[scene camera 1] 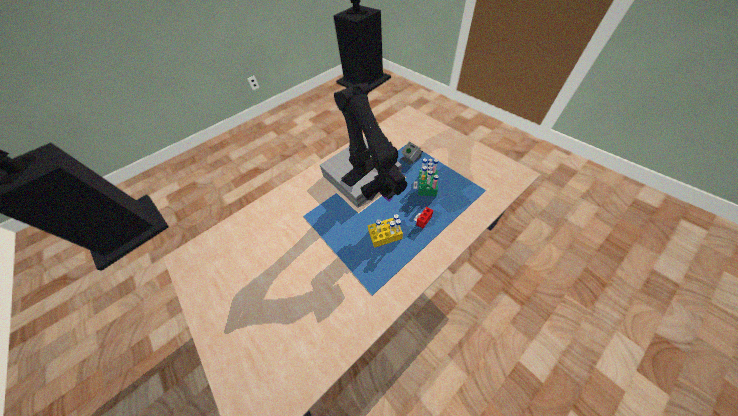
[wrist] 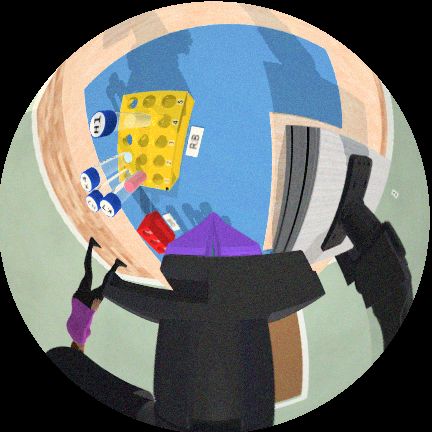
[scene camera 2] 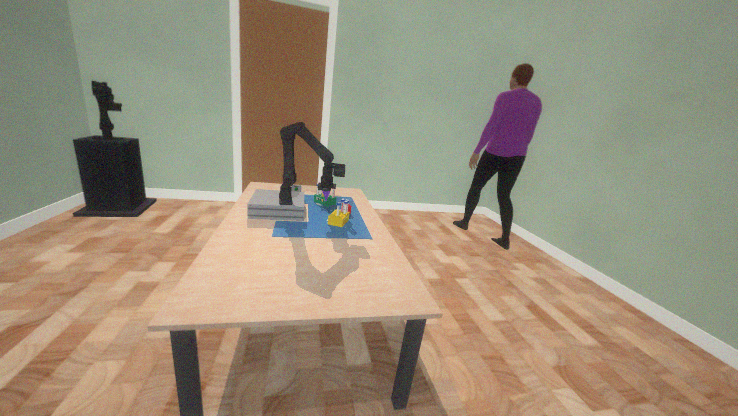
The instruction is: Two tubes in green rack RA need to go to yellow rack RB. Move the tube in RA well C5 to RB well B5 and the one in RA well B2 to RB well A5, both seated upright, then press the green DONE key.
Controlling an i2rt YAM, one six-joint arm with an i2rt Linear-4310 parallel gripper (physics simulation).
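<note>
My gripper is shut, its purple fingertips together with no tube between them. It points down over the blue mat, between the grey base and green rack RA in scene camera 1. RA holds several upright tubes with blue-and-white caps; its wells are too small to read. Yellow rack RB holds several capped tubes; its row 5 wells, at the top in the wrist view, look empty. The green DONE key is on a small grey box beyond RA.
A small red rack stands between RA and RB, near the mat's outer side. The grey arm base platform borders the blue mat. A person in purple stands beyond the table.
</note>
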